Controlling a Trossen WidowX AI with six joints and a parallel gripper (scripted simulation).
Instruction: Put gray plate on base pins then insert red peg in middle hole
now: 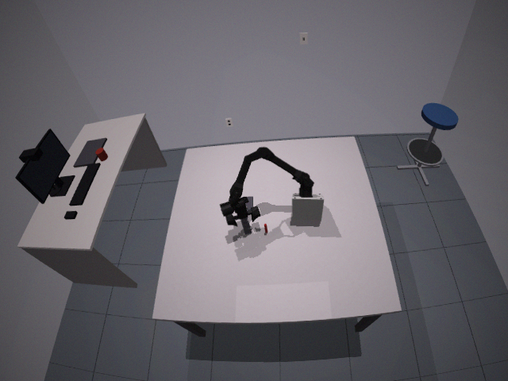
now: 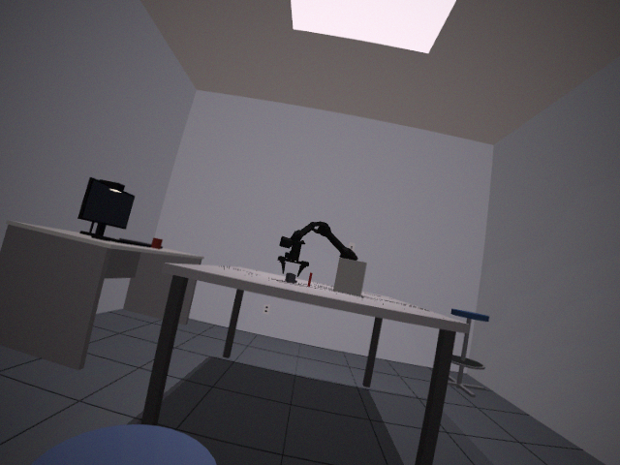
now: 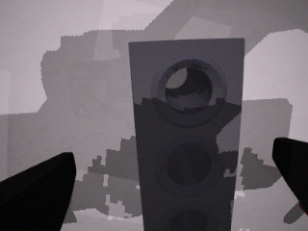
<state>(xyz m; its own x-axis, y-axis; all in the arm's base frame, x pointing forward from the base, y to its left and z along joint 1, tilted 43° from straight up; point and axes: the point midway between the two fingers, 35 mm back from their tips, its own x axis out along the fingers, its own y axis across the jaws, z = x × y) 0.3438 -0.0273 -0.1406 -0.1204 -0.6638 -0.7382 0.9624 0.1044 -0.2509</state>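
My gripper tip is now right at the gray plate. Round my gripper tip: red peg 120 mm behind, 40 mm to the left.
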